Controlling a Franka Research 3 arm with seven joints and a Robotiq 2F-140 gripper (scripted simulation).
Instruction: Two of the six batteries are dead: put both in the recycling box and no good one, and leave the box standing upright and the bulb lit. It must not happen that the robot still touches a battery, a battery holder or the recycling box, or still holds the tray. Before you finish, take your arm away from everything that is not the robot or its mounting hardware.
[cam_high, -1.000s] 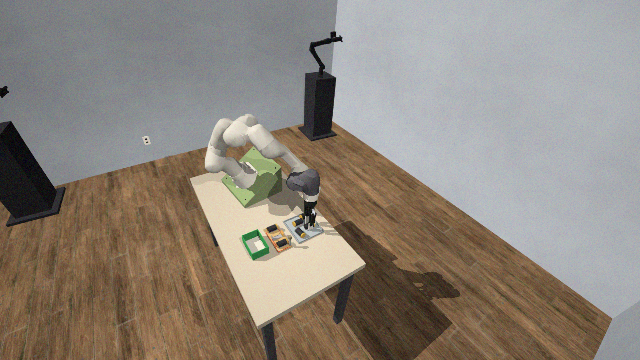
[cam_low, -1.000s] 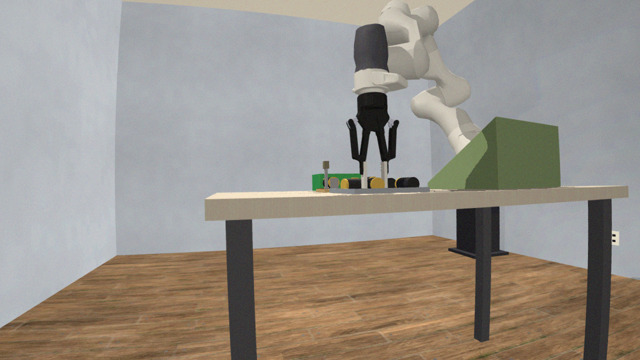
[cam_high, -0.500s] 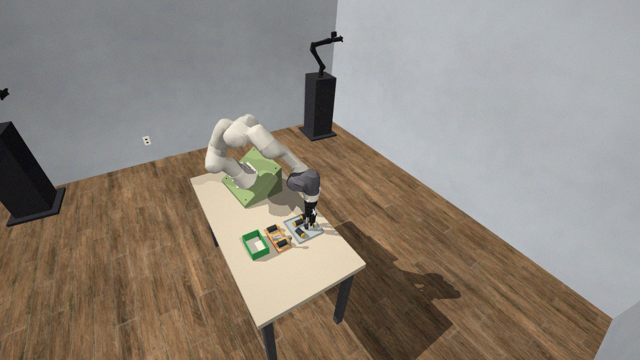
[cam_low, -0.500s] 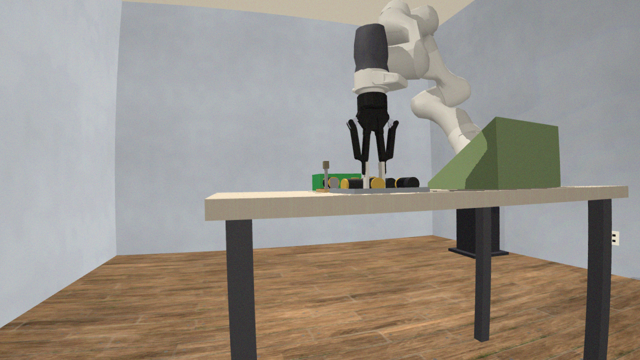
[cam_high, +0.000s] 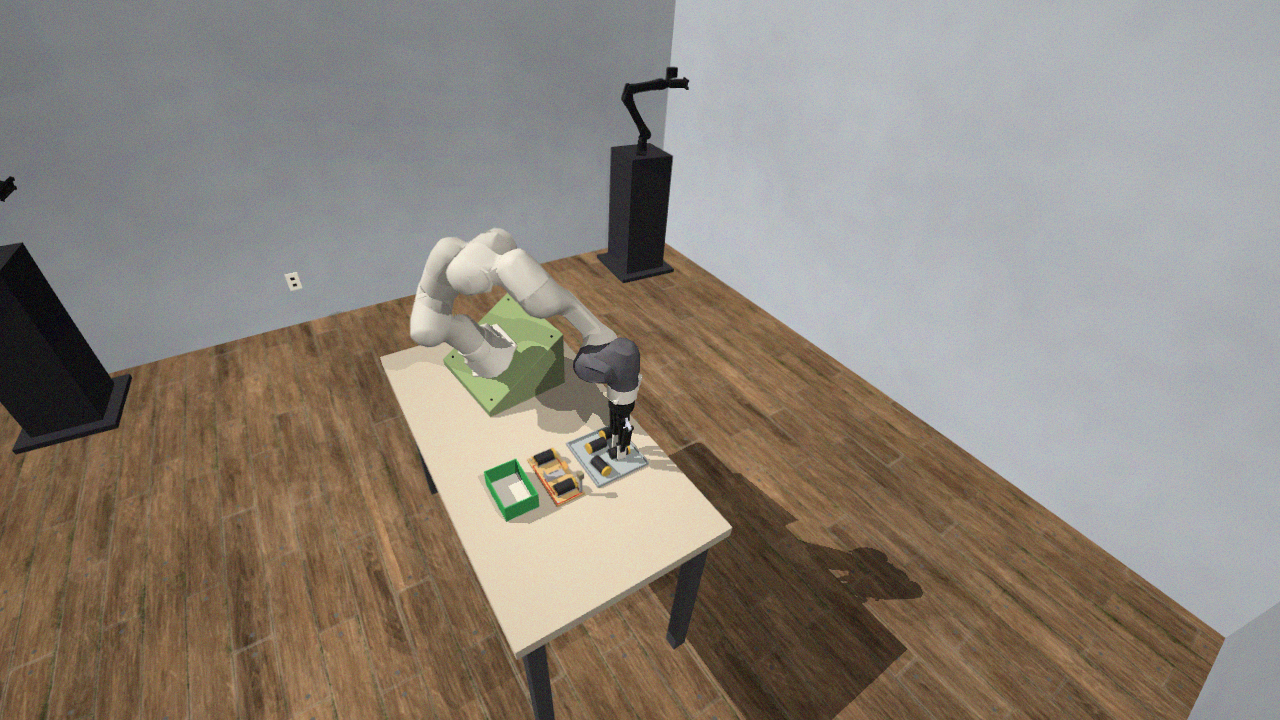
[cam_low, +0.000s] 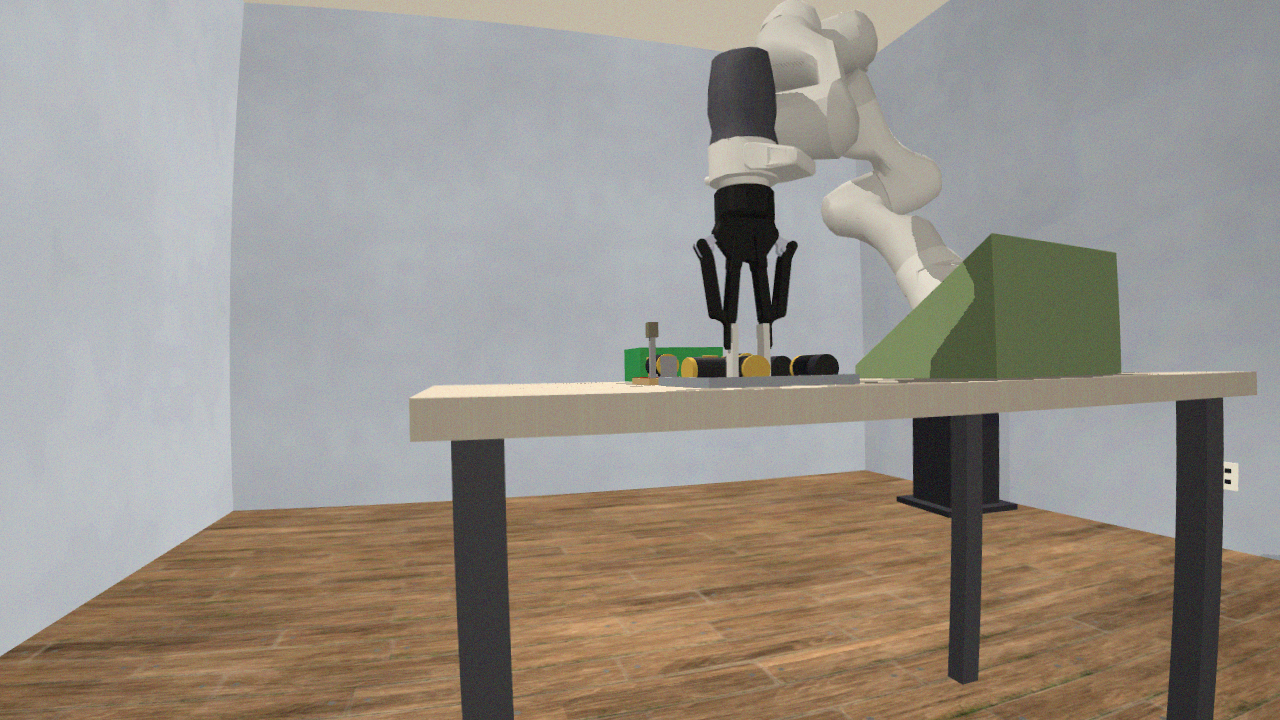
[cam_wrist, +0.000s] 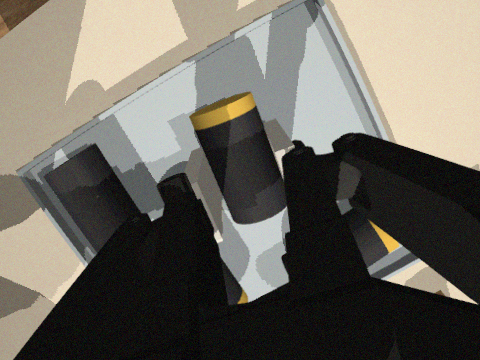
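My gripper is now 2 cm past the grey tray, 3 cm to the left of it and 4 cm above it. Round my hand: battery holder (21 cm to the right, 4 cm below); green recycling box (35 cm to the right, 3 cm below); bulb post (8 cm ahead, 17 cm to the right).
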